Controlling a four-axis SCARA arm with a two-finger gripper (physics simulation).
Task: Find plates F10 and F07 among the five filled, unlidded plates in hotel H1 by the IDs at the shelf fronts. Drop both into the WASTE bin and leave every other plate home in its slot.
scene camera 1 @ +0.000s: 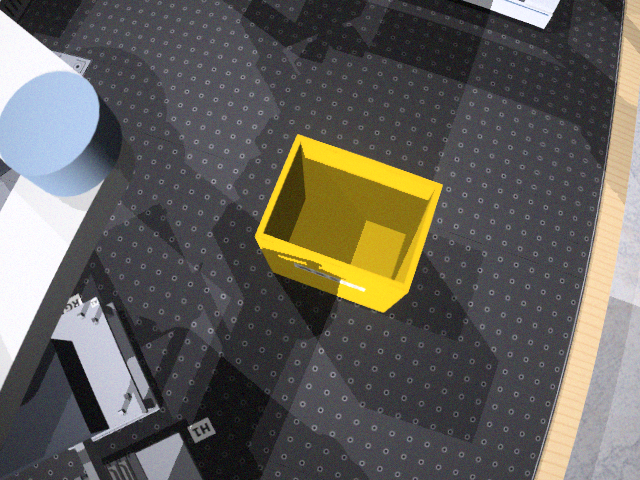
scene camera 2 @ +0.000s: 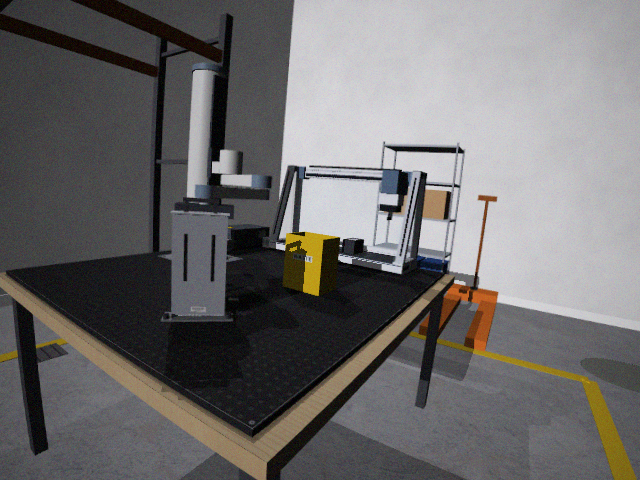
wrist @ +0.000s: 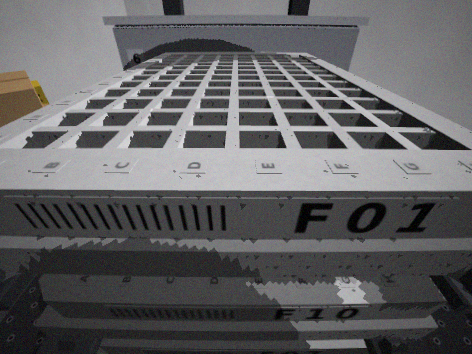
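In the wrist view plate F01 fills the middle at close range, its wells uncovered. Plate F10 lies level directly below it, partly in shadow. The front of a lower plate is cut off at the bottom edge, its ID unreadable. The grey back of hotel H1 stands left of the yellow WASTE bin. The bin's visible inside holds no plate. My gripper is in front of the hotel at the upper plates; its fingers are hidden, and their hold on a plate does not show. Plate F07 is not readable.
The H1 label lies on the table beside a pale fixture. The blue-capped arm joint hangs over the left of scene camera 1. A gantry frame stands behind the bin. The wooden table edge runs along the right.
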